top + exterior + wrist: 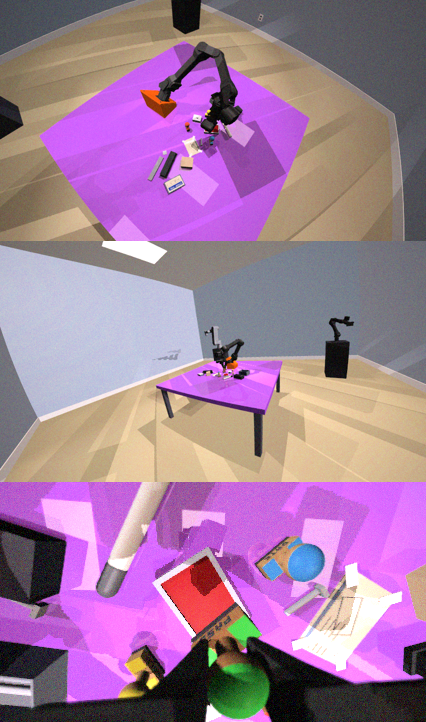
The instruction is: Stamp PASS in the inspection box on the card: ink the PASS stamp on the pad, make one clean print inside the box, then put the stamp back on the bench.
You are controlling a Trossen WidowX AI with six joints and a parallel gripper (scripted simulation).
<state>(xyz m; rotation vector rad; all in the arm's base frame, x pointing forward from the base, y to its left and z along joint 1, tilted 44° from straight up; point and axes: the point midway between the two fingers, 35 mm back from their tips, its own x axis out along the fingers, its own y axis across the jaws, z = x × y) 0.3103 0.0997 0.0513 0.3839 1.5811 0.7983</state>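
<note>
Right now the cream card is 150 mm to the right of my gripper tip and 90 mm below it. Round my gripper tip: red ink pad (90 mm below, 10 mm to the left); blue-knobbed stamp (70 mm below, 50 mm to the right, 50 mm ahead); green-knobbed PASS stamp (right at my gripper tip).
</note>
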